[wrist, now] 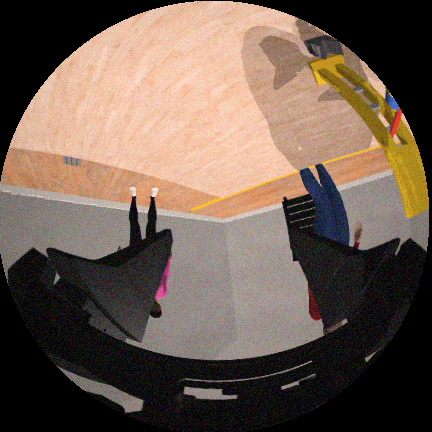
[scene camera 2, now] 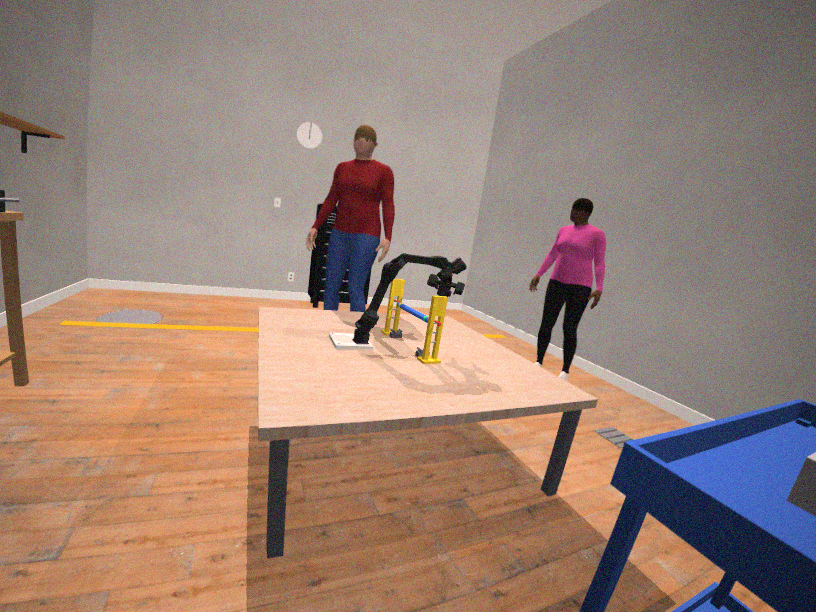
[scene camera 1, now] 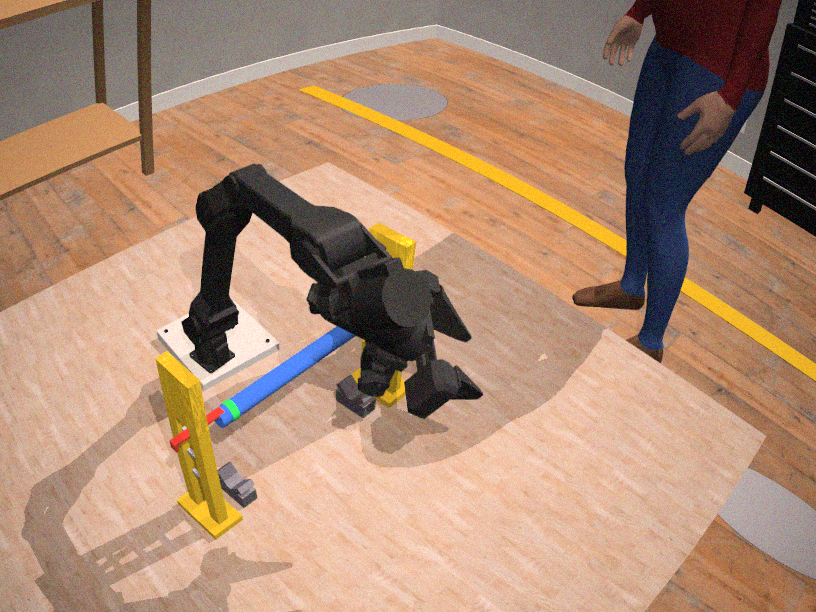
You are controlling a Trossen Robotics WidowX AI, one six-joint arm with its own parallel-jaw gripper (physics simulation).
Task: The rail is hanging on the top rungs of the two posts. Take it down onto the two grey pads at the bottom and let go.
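Frame: origin at the arm's base, x left, y back, z up, level; millimetres.
Seen in the pictures: gripper, fingertip midpoint: [wrist: 233, 234] [scene camera 1: 474, 367]; arm's base at its link origin: [scene camera 2: 360, 341] [scene camera 1: 212, 355].
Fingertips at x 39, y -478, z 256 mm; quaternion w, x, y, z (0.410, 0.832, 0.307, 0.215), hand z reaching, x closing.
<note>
Pixels of each thing's top centre, then the offset from my fingertips to it. "*": a spot on its surface instead. Level surfaces: height alone.
- blue rail at its top centre: [scene camera 1: 293, 359] [scene camera 2: 413, 309] dx -74, dy +233, dz -83 mm
- far post at a spot on its surface: [scene camera 1: 395, 245] * dx +116, dy +214, dz +19 mm
- wooden table at its surface level: dz -274 mm
The blue rail [scene camera 1: 283, 376] [scene camera 2: 413, 311] [wrist: 392, 101] has a green band near one end and red end pins. It spans the two yellow posts, high above the table. A red pin passes through the near post [scene camera 1: 205, 454] [scene camera 2: 438, 308]. The far post [scene camera 1: 395, 245] [scene camera 2: 397, 289] [wrist: 412, 175] also shows a red pin in its slot in the wrist view. One grey pad [scene camera 1: 237, 484] [scene camera 2: 419, 353] lies by the near post, another grey pad [scene camera 1: 355, 395] [scene camera 2: 395, 333] [wrist: 325, 47] by the far post. My gripper [scene camera 1: 474, 367] [wrist: 233, 234] is open and empty, apart from the rail and pointing away from the arm's base.
The arm's white base plate [scene camera 1: 253, 342] [scene camera 2: 342, 339] sits on the wooden table [scene camera 1: 560, 487] [scene camera 2: 316, 388], behind the rail. The forearm and wrist hide part of the far post and rail in scene view 1. A person in red [scene camera 2: 362, 197] stands beyond the table.
</note>
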